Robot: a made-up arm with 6 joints.
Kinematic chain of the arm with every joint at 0, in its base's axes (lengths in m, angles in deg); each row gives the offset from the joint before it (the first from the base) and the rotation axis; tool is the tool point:
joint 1: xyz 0 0 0.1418 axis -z
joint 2: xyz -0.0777 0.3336 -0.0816 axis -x
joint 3: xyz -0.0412 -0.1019 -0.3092 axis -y
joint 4: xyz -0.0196 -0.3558 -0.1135 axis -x
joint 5: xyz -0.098 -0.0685 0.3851 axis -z
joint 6: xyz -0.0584 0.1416 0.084 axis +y
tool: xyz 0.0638 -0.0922 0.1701
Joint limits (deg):
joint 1: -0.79..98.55
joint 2: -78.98..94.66
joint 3: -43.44..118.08
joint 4: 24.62..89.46
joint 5: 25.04..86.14
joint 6: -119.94..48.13
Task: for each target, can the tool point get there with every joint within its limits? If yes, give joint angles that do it. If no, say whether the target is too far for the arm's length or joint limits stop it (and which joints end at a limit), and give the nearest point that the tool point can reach.
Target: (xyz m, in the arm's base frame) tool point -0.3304 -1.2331 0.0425
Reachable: no: joint limits stop it (at a limit: joint 1, joint 3, joint 4, joint 5) | nearest point -0.3050 -0.4280 0.0516 | short by 0.806 m
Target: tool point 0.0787 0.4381 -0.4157
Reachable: yes | joints 31.10 -3.62 62.68 62.80 65.90 -105.35
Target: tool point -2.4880 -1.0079 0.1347
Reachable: no: too far | nearest point -0.5888 -0.2294 0.0918 | short by 2.053 m
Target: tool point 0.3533 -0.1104 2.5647
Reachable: no: too far | nearest point 0.3425 -0.0015 0.4774 | short by 2.090 m
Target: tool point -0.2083 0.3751 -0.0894
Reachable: yes | joints 39.33 -45.47 36.52 33.65 56.18 31.87
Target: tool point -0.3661 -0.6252 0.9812
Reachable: no: joint limits stop it (at a limit: joint 1, joint 2, joint 3, joint 4, joint 5, joint 6) | nearest point -0.4811 -0.2120 0.5000 | short by 0.645 m
